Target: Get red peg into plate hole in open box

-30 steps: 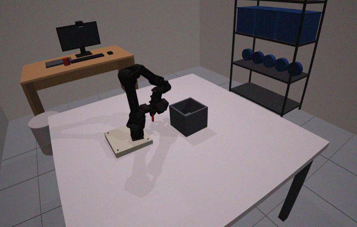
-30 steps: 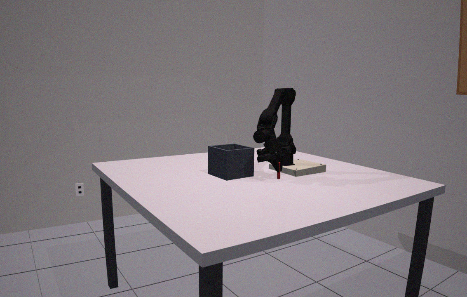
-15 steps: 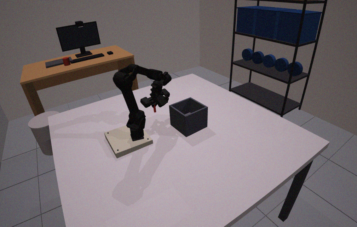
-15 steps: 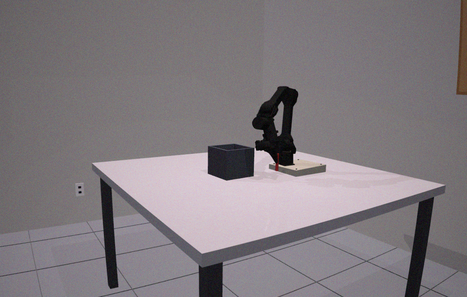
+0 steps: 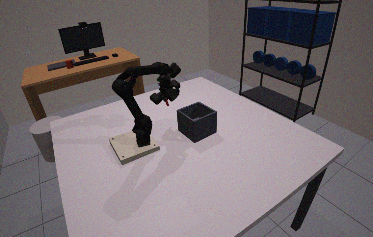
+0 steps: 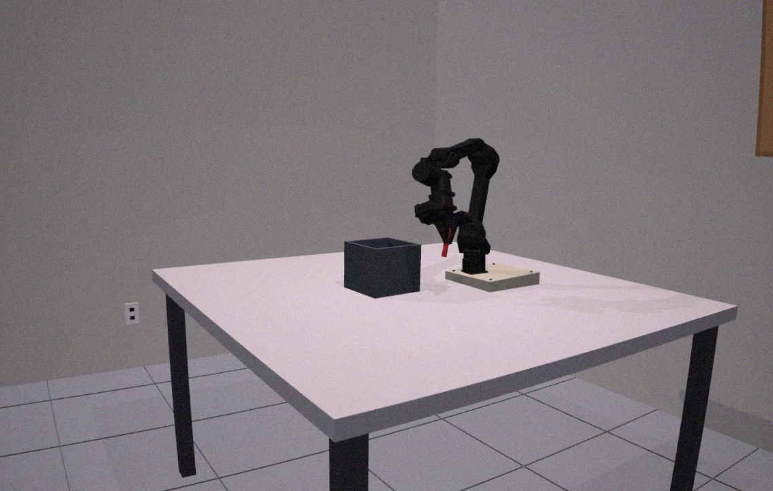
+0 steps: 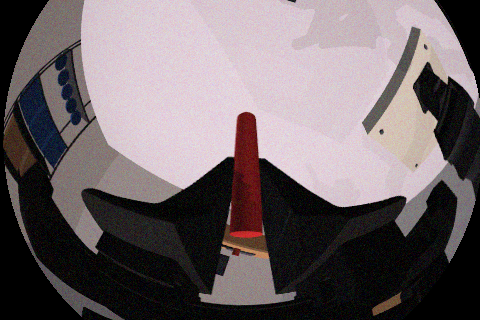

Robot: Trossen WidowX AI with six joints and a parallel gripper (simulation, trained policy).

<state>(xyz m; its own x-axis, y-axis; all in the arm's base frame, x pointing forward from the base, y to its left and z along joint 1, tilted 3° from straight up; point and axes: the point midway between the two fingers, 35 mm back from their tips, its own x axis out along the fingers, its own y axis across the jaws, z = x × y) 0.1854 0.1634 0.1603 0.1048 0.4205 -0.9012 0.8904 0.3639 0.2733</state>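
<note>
My gripper tip is 120 mm short of the pale plate, 170 mm to the left of it and 110 mm above it. Also, from my gripper tip: red peg (10 mm to the right).
</note>
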